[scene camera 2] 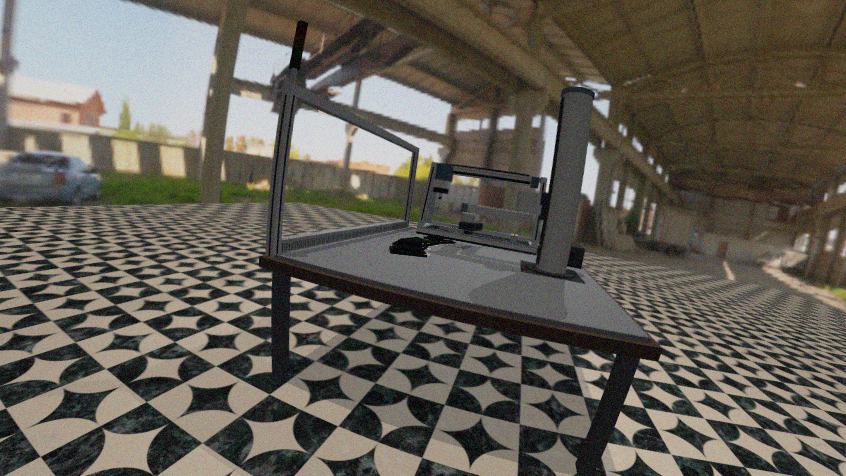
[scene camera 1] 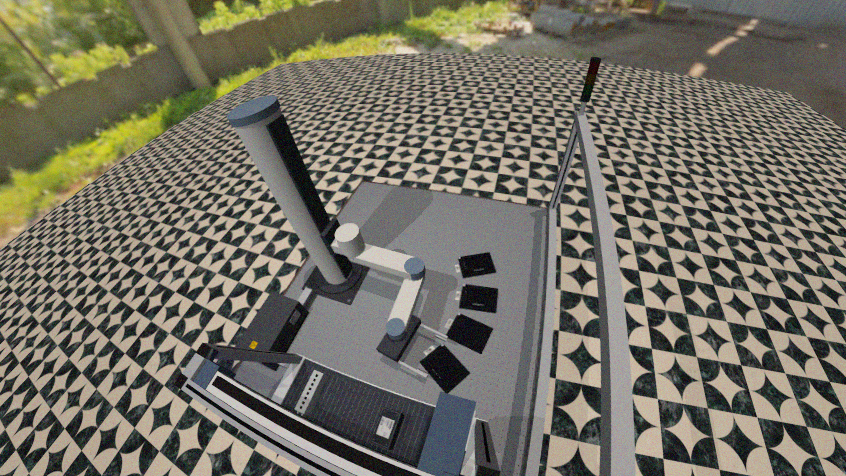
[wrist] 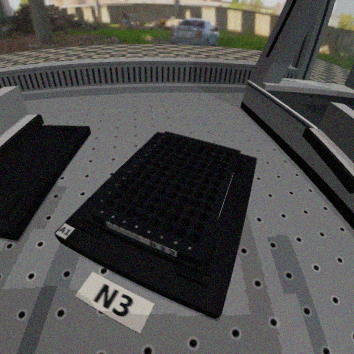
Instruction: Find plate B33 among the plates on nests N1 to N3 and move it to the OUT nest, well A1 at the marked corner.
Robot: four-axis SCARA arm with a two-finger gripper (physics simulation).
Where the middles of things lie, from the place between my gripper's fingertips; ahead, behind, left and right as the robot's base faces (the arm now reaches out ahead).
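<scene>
Black well plate (wrist: 169,202): my hand 30 mm short of it, 10 mm to the left, 80 mm above. From my hand, black N3 nest (wrist: 205,292): 10 mm to the right, 30 mm ahead, 90 mm below. From my hand, OUT nest (scene camera 1: 466,331): 160 mm to the left, 80 mm ahead, 90 mm below.
</scene>
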